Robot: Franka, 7 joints.
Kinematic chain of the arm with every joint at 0, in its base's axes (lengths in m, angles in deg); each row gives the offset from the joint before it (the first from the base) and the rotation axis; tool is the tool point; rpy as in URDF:
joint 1: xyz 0 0 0.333 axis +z
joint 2: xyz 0 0 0 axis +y
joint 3: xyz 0 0 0.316 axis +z
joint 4: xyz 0.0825 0 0 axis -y
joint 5: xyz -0.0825 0 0.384 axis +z
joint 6: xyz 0 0 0 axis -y
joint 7: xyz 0.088 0 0 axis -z
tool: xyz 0 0 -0.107 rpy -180 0 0
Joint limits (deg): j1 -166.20..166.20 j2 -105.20..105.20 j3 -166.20..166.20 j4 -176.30..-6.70 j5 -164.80..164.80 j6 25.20..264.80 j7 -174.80..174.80
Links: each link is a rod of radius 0.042 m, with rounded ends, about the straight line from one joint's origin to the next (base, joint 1, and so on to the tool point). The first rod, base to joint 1, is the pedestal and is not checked.
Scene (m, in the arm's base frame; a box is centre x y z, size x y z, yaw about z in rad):
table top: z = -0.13
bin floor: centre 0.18 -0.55 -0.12 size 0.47 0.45 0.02 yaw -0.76
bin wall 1: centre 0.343 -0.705 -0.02 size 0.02 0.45 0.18 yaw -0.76
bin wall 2: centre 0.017 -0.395 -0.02 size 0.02 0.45 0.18 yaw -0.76
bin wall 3: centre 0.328 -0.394 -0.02 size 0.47 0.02 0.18 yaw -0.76
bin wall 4: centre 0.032 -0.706 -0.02 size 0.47 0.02 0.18 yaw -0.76
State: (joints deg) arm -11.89 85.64 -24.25 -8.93 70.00 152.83 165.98
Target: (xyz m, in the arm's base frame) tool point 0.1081 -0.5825 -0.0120
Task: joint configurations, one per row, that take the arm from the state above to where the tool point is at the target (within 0.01 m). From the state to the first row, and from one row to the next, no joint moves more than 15 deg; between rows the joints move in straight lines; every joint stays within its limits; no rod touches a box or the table.
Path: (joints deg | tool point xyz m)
1: -23.17 75.80 -30.46 -23.16 84.85 155.50 168.18 | 0.7188 -0.4553 0.3798
2: -34.45 65.95 -36.68 -37.39 99.70 158.17 170.39 | 0.5312 -0.6479 0.4241
3: -45.74 56.11 -42.89 -51.63 114.56 160.84 172.60 | 0.2715 -0.7600 0.4675
4: -57.02 46.27 -49.11 -65.86 129.41 163.50 174.80 | -0.0163 -0.7606 0.4987
5: -46.77 52.21 -51.45 -77.73 118.99 166.76 172.60 | 0.0405 -0.7403 0.3778
6: -36.52 58.16 -53.79 -89.60 108.58 170.01 170.39 | 0.0801 -0.6958 0.2834
7: -26.26 64.10 -56.14 -101.47 98.17 173.26 168.18 | 0.1015 -0.6400 0.2192
8: -16.01 70.04 -58.48 -113.35 87.76 176.51 165.98 | 0.1081 -0.5825 0.1846
9: -28.38 83.32 -44.22 -98.47 83.77 167.00 165.98 | 0.1082 -0.5825 -0.0120

